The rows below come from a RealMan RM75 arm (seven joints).
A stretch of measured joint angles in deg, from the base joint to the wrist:
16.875 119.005 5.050 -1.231 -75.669 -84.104 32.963
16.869 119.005 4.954 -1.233 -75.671 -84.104 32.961
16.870 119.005 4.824 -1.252 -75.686 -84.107 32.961
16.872 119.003 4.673 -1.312 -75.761 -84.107 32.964
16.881 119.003 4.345 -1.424 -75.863 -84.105 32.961
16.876 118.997 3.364 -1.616 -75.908 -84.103 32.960
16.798 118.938 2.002 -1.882 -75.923 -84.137 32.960
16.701 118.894 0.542 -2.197 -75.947 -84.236 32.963
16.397 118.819 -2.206 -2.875 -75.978 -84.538 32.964
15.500 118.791 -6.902 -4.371 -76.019 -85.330 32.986
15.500 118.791 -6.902 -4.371 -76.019 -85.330 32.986
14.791 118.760 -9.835 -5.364 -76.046 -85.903 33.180
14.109 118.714 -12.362 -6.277 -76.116 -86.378 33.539
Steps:
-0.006 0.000 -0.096 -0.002 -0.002 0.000 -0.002
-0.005 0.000 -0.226 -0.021 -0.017 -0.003 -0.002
-0.003 -0.002 -0.377 -0.081 -0.092 -0.003 0.001
0.006 -0.002 -0.705 -0.193 -0.194 -0.001 -0.002
0.001 -0.008 -1.686 -0.385 -0.239 0.001 -0.003
-0.077 -0.067 -3.048 -0.651 -0.254 -0.033 -0.003
-0.174 -0.111 -4.508 -0.966 -0.278 -0.132 0.000
-0.478 -0.186 -7.256 -1.644 -0.309 -0.434 0.001
-1.375 -0.214 -11.952 -3.140 -0.350 -1.226 0.023
-1.375 -0.214 -11.952 -3.140 -0.350 -1.226 0.023
-2.084 -0.245 -14.885 -4.133 -0.377 -1.799 0.217
-2.766 -0.291 -17.412 -5.046 -0.447 -2.274 0.576

